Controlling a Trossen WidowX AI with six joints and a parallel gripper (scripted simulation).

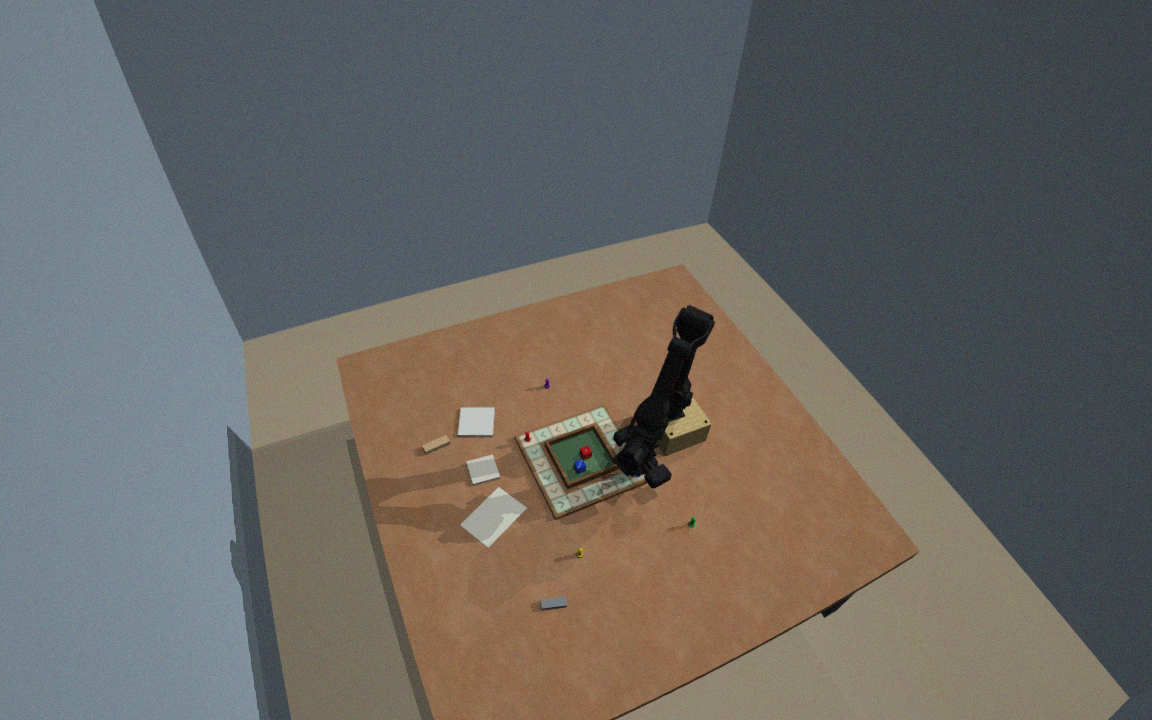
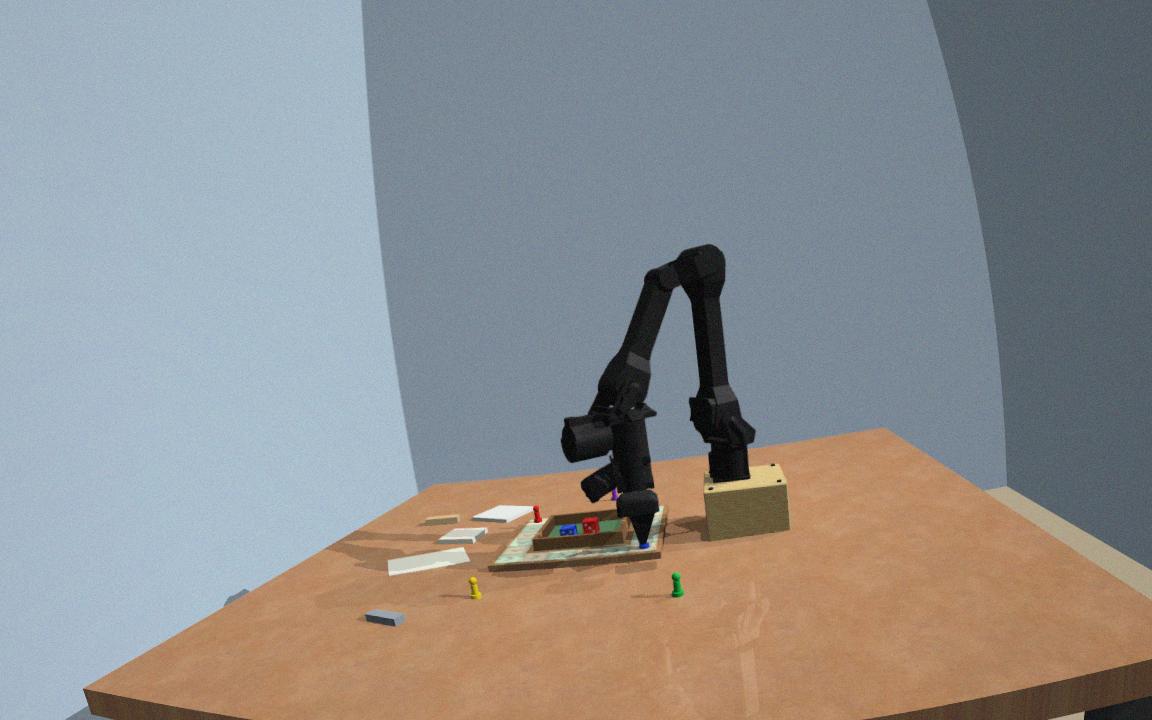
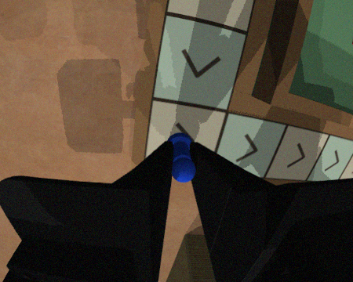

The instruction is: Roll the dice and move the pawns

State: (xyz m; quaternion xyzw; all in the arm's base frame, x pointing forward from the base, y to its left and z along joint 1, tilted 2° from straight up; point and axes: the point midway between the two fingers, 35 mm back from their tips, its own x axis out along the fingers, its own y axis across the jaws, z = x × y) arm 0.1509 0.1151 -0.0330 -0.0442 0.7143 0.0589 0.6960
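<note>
Now: the green tray 12 cm ahead of my gripper tip, 11 cm to the right of it and 1 cm below it. Round my gripper tip: blue pawn: 1 cm above; yellow pawn: 24 cm ahead, 15 cm to the left, 1 cm below; green pawn: 19 cm to the left, 7 cm behind, 1 cm below.
</note>
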